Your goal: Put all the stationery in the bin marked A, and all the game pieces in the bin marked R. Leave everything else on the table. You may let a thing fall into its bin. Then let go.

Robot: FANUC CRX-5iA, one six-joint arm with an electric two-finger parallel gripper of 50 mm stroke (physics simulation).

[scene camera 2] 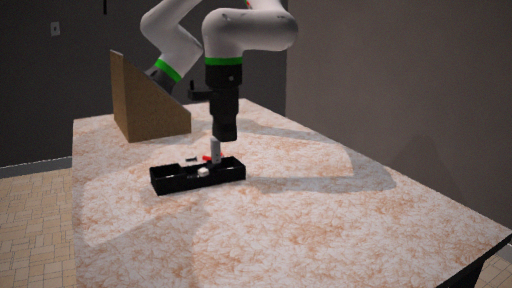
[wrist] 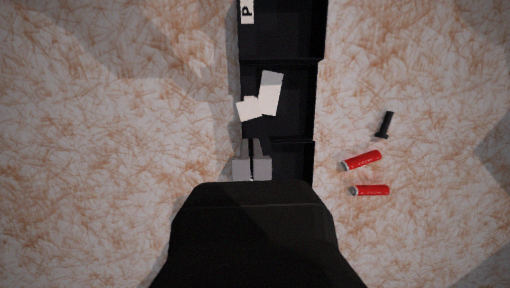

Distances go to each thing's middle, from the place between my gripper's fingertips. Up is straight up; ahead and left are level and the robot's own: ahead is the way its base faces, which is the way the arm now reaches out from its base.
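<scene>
From my hand: white domino [wrist: 270,85], 6 cm to the right of it, 5 cm below, 3 cm behind; black three-part bin tray [scene camera 2: 166,179], 4 cm to the right of it, 4 cm below, 3 cm behind; black-and-white eraser [wrist: 249,110], 2 cm to the right of it, 2 cm below, 1 cm behind.
</scene>
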